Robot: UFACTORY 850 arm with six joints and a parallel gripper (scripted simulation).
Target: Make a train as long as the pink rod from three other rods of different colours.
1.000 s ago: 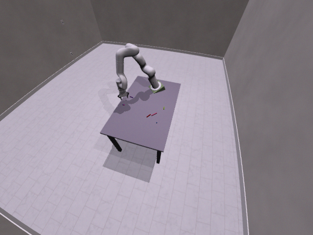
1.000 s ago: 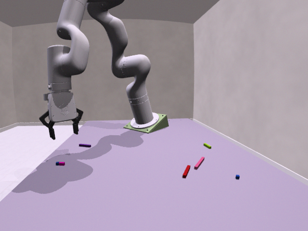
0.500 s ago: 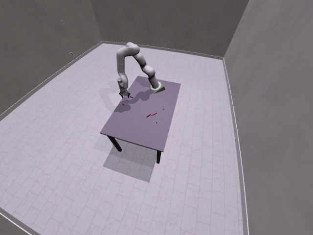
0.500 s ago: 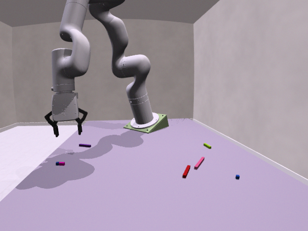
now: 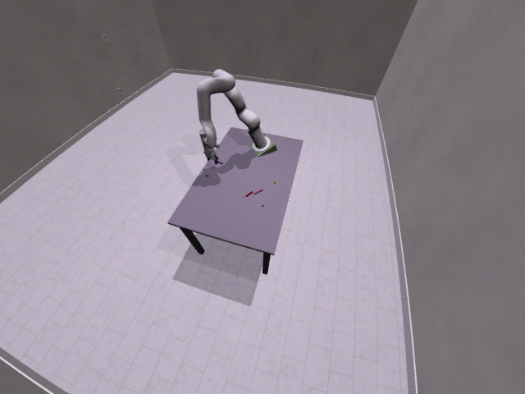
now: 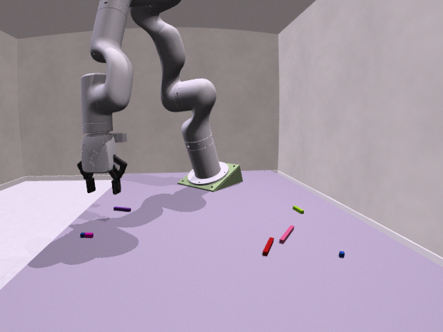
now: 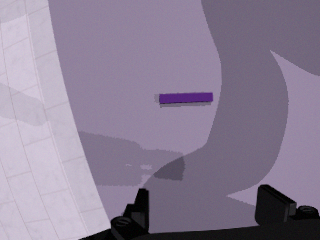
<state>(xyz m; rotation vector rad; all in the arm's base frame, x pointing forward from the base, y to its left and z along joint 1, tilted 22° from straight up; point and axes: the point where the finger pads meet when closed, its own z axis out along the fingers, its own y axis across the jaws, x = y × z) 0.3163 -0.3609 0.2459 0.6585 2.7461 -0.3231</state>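
My hand is 80 mm past the purple rod, 40 mm to the right of it and 90 mm above it. Also, from my hand: magenta rod 100 mm ahead, 40 mm to the right, 90 mm below; then pink rod 240 mm ahead, 440 mm to the left, 90 mm below; then red rod 280 mm ahead, 360 mm to the left, 90 mm below.
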